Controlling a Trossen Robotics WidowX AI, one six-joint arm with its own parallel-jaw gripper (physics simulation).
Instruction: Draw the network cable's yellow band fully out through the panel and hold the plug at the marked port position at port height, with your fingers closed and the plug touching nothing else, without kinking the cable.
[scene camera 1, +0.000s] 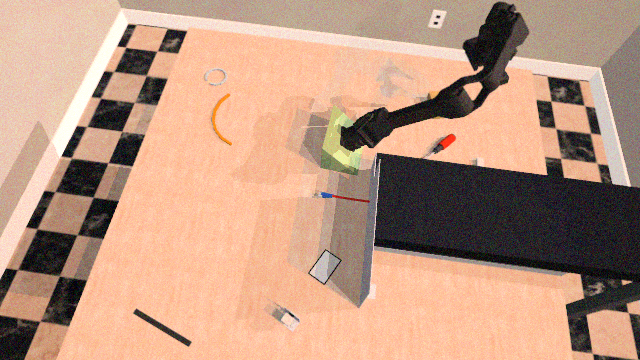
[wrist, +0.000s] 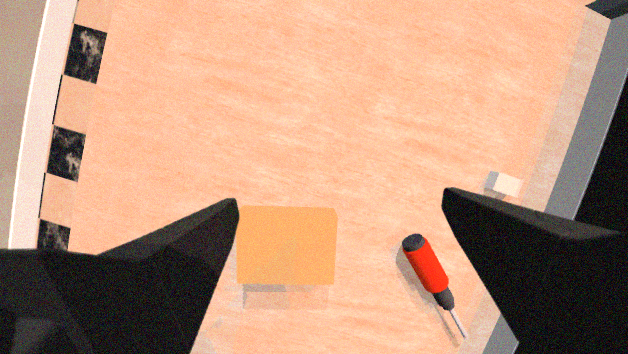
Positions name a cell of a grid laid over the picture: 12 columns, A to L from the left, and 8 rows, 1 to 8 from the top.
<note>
In view: my gripper (wrist: G5), a tan block (wrist: F6) and a red screwdriver (wrist: H6).
</note>
